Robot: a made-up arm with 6 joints.
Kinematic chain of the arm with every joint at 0, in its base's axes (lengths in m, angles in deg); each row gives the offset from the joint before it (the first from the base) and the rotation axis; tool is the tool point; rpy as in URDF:
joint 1: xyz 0 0 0.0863 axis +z
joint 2: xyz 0 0 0 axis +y
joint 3: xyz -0.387 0 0.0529 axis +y
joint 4: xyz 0.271 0 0.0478 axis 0.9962 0 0.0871
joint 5: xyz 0 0 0 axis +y
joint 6: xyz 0.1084 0 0.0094 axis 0.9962 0 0.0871
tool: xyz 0 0 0 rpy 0 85 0
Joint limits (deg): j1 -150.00..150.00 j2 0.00..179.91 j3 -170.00..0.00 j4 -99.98..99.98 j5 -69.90..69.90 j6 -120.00..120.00
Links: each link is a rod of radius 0.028 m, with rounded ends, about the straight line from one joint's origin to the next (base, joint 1, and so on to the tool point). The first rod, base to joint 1, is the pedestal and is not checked.
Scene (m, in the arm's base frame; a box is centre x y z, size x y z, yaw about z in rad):
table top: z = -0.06
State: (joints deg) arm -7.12 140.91 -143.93 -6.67 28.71 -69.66
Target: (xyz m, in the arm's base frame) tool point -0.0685 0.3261 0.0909
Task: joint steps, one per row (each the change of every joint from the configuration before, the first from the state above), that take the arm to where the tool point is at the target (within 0.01 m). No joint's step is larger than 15 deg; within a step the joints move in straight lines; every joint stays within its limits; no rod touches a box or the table.
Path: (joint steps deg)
1: 13.08 -2.87 11.27 2.70 4.41 0.00
2: 13.08 -2.87 11.28 2.71 4.41 0.00
3: 13.08 -2.87 11.27 2.70 4.42 0.00
4: 13.08 -2.87 11.27 2.71 4.41 0.00
5: 13.08 -2.87 11.28 2.70 4.41 0.00
6: 13.08 -2.87 11.27 2.71 4.41 0.00
7: 13.07 -2.87 11.27 2.70 4.42 0.00
8: 13.08 -2.87 11.28 2.71 4.41 0.00

